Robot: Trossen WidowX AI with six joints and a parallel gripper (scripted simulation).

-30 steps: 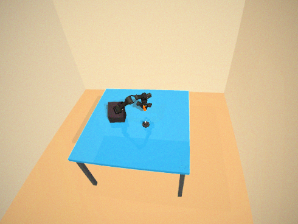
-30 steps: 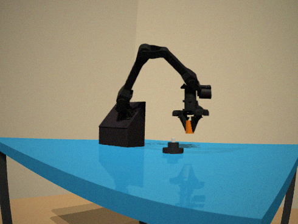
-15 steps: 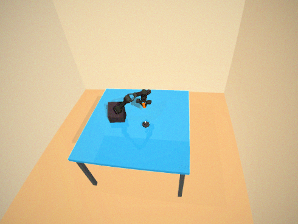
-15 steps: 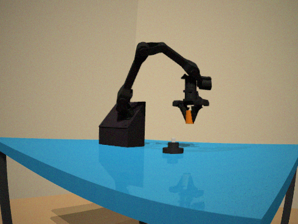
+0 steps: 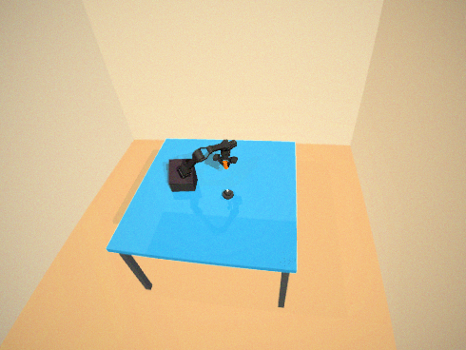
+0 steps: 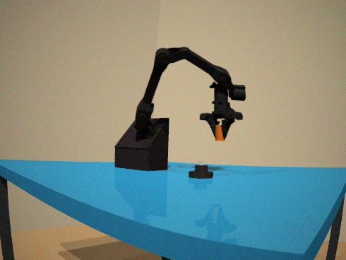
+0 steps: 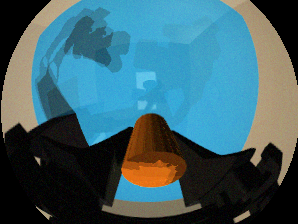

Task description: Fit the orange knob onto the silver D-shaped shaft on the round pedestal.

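My gripper tip is 180 mm to the left of the round pedestal, 110 mm above it and 20 mm short of it. Round my gripper tip: orange knob (30 mm above).
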